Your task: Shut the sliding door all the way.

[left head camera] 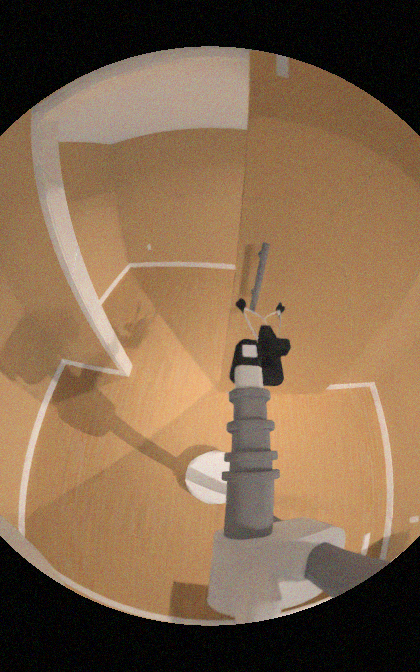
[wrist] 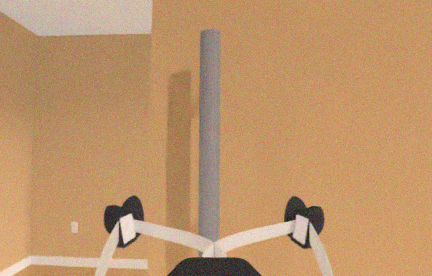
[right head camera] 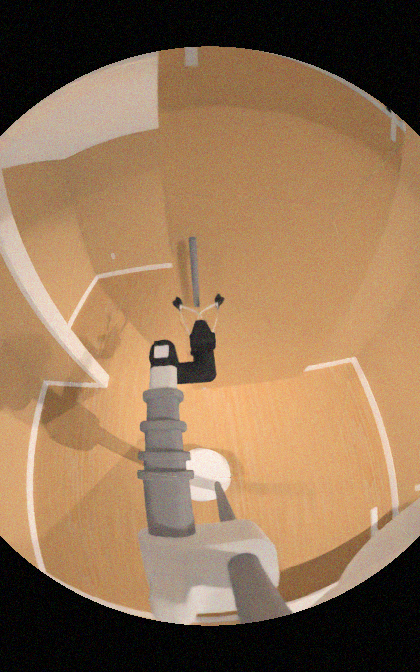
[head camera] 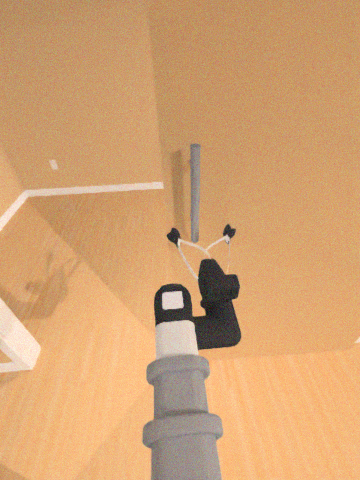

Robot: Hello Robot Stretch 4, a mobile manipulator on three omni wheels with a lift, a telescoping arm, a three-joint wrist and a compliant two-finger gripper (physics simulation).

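Pixels of known places: gripper, fingertip midpoint: [left head camera: 259, 301] [wrist: 214, 213] [right head camera: 197, 296] [head camera: 200, 228]; robot's base, link origin: [left head camera: 213, 475] [right head camera: 201, 473].
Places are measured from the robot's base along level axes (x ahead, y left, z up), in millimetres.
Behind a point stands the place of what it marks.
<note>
The tan sliding door [head camera: 280, 175] @(y -351, x 751, z 1194 mm) [left head camera: 325, 225] @(y -322, x 751, z 1426 mm) [right head camera: 275, 225] @(y -403, x 749, z 1353 mm) [wrist: 325, 100] @(y -254, x 753, z 1246 mm) stands partly open, with the doorway gap to the left of its edge. Its grey vertical bar handle [head camera: 195, 190] @(y -86, x 686, z 1201 mm) [left head camera: 260, 277] @(y -90, x 687, z 1184 mm) [right head camera: 194, 270] @(y -88, x 686, z 1192 mm) [wrist: 210, 125] @(y -88, x 686, z 1201 mm) stands off the door near that edge and casts a shadow to its left. My gripper [head camera: 201, 233] @(y -92, x 626, z 1114 mm) [left head camera: 260, 306] @(y -92, x 626, z 1114 mm) [right head camera: 198, 301] @(y -92, x 626, z 1114 mm) [wrist: 214, 213] @(y -92, x 626, z 1114 mm) is open at the handle's lower end. One finger shows on each side of the bar, with space on both sides. In the wrist view the bar's bottom is hidden by the gripper.
The white door frame post [head camera: 17, 335] @(y 898, x 892, z 251 mm) [left head camera: 75, 260] @(y 898, x 896, z 1189 mm) [right head camera: 45, 305] @(y 899, x 885, z 1026 mm) stands on the left side of the opening. Through the gap show a far wall with a white baseboard [head camera: 95, 189] @(y 907, x 3064, z 17 mm) [wrist: 85, 262] @(y 1195, x 3070, z 18 mm) and a small outlet [head camera: 54, 164] @(y 1308, x 3079, z 378 mm) [wrist: 74, 227] @(y 1318, x 3082, z 373 mm).
</note>
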